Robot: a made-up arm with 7 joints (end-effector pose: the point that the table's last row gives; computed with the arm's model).
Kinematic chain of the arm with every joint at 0, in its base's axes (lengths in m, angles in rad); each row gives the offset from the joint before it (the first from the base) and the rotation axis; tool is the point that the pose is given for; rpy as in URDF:
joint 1: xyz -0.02 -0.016 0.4 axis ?
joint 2: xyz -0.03 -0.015 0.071 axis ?
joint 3: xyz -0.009 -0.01 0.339 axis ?
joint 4: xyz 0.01 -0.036 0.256 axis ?
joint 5: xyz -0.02 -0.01 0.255 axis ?
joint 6: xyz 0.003 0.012 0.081 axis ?
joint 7: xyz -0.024 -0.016 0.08 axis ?
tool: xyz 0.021 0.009 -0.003 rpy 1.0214 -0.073 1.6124
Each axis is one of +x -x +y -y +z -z.
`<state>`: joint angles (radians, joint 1 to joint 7).
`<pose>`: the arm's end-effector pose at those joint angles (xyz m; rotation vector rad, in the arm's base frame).
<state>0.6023 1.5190 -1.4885 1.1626 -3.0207 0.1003 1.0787</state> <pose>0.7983 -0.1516 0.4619 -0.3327 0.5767 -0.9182</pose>
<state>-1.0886 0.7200 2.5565 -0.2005 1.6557 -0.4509 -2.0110</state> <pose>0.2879 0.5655 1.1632 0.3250 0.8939 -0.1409</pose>
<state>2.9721 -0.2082 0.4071 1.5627 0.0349 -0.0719 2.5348</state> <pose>-0.2363 0.2043 1.1867 -0.6337 0.3758 1.6104</pose>
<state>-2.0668 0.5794 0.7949 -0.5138 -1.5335 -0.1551 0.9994</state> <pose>-0.2417 0.2423 1.3706 0.5143 -1.4301 -2.4684</pose>
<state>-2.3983 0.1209 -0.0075 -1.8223 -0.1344 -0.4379 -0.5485</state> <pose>0.2790 -0.2032 0.9488 0.3047 1.5133 -1.8008</pose>
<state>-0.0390 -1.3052 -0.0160 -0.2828 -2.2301 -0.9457 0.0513</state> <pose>-0.9971 -0.1771 0.6374 1.8242 -0.7430 -1.8035</pose>
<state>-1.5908 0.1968 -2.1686 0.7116 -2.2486 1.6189 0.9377</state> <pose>-0.1341 -0.0073 1.3682 1.6480 1.1548 0.1768</pose>
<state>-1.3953 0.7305 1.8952 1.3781 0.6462 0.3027 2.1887</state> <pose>0.4208 0.2037 1.1366 -0.4822 0.1222 -2.1878</pose>
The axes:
joint 1: -z
joint 2: +y
joint 3: -z
joint 4: +y
joint 5: -z
joint 6: +y
joint 7: -z

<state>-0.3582 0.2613 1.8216 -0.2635 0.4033 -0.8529 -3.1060</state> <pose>0.1284 0.2065 1.3455 0.5815 2.7686 1.3095</pose>
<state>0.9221 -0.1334 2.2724 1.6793 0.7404 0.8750 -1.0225</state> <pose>-0.5056 0.1397 0.9468 -1.0563 2.8111 -0.3666</pose>
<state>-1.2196 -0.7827 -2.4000 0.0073 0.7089 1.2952 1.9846</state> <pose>-0.3283 -0.6329 1.1945 -0.6313 -0.0169 1.6543</pose>
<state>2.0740 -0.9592 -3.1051 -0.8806 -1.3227 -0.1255 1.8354</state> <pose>0.2864 0.4520 1.2079 0.7732 1.1017 1.9407</pose>
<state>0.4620 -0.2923 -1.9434 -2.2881 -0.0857 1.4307 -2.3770</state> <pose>-0.1616 -0.2914 0.8725 1.7809 -0.5367 -0.6002</pose>
